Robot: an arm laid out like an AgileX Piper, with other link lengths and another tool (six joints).
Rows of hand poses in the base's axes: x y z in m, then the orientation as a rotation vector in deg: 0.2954, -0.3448, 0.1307, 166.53, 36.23, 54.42; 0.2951, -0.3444, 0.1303, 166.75, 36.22, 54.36; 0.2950, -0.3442, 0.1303, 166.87, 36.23, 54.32; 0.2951, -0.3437, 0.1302, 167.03, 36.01, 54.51; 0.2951, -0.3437, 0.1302, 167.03, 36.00, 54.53; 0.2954, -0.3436, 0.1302, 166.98, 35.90, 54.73; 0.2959, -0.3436, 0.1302, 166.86, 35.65, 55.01; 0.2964, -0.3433, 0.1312, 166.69, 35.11, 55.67; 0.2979, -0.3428, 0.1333, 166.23, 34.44, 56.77; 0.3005, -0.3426, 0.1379, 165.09, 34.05, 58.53; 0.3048, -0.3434, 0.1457, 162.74, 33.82, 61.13; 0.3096, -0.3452, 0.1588, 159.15, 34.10, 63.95; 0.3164, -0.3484, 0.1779, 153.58, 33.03, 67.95; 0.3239, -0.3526, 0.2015, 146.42, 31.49, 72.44; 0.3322, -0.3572, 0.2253, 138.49, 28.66, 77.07; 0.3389, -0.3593, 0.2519, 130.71, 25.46, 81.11; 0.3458, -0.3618, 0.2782, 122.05, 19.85, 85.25; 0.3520, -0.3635, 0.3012, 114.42, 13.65, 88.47; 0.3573, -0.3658, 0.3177, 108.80, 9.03, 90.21
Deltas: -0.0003, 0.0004, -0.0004, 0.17, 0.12, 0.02; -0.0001, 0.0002, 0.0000, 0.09, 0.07, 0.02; 0.0001, 0.0005, -0.0001, 0.22, -0.05, -0.10; 0.0000, 0.0000, 0.0000, 0.01, -0.01, 0.00; 0.0003, 0.0001, 0.0000, 0.04, -0.13, -0.05; 0.0005, 0.0000, 0.0000, 0.01, -0.21, -0.16; 0.0005, 0.0003, 0.0010, 0.13, -0.44, -0.32; 0.0015, 0.0005, 0.0021, 0.07, -0.79, -0.40; 0.0026, 0.0002, 0.0046, -0.23, -1.39, -0.26; 0.0043, -0.0008, 0.0078, -0.88, -2.31, -0.26; 0.0048, -0.0018, 0.0131, -1.78, -2.92, -0.09; 0.0068, -0.0032, 0.0191, -2.67, -4.52, -1.12; 0.0075, -0.0042, 0.0236, -3.44, -5.65, -1.57; 0.0083, -0.0046, 0.0238, -3.47, -6.41, -2.42; 0.0067, -0.0021, 0.0266, -3.22, -6.29, -2.66; 0.0069, -0.0025, 0.0263, -2.81, -7.41, -4.26; 0.0062, -0.0017, 0.0230, -1.83, -6.78, -4.56; 0.0053, -0.0023, 0.0165, -1.33, -4.82, -3.59
